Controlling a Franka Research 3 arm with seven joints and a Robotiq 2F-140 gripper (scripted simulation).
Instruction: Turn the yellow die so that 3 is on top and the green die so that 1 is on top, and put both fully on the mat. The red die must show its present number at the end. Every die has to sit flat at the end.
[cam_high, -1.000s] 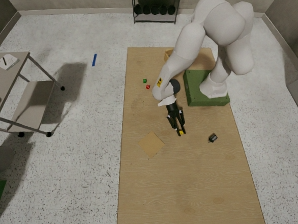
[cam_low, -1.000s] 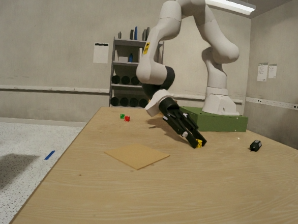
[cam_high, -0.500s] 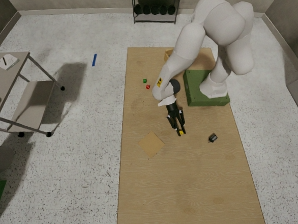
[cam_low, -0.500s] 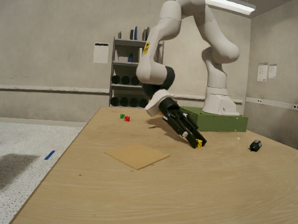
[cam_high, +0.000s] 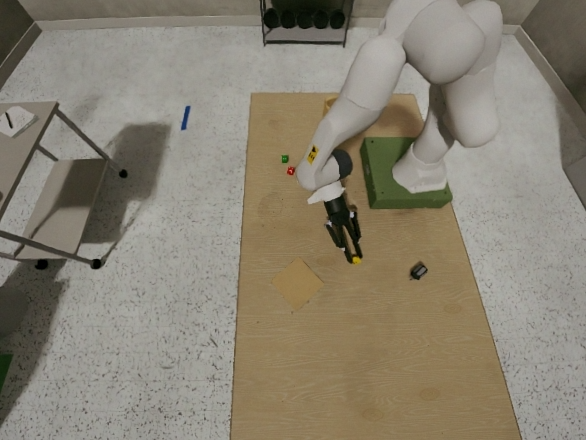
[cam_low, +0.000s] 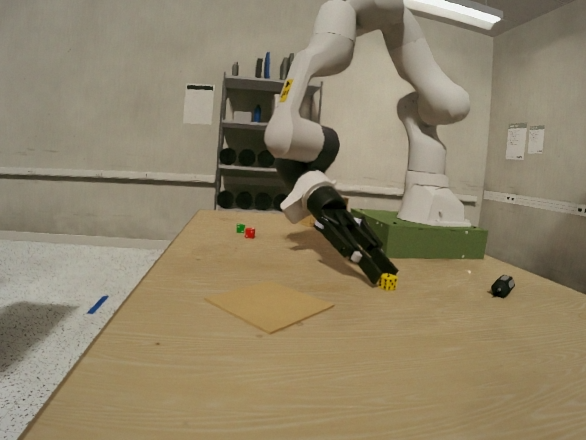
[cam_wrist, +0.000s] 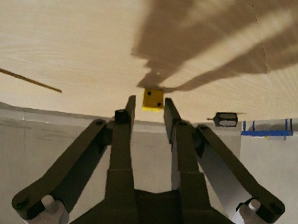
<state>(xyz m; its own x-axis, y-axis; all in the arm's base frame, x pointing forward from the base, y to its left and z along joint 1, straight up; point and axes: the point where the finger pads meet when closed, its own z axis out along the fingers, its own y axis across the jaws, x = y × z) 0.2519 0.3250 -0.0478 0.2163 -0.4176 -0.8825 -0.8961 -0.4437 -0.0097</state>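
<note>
Now: the yellow die 2 cm behind my hand, 3 cm to the left of it and 2 cm below it. From my hand the other things lie so: black object (24 cm behind, 8 cm to the left, 2 cm below); tan mat (20 cm ahead, 11 cm to the left, 3 cm below); red die (24 cm ahead, 37 cm to the right, 2 cm below).
</note>
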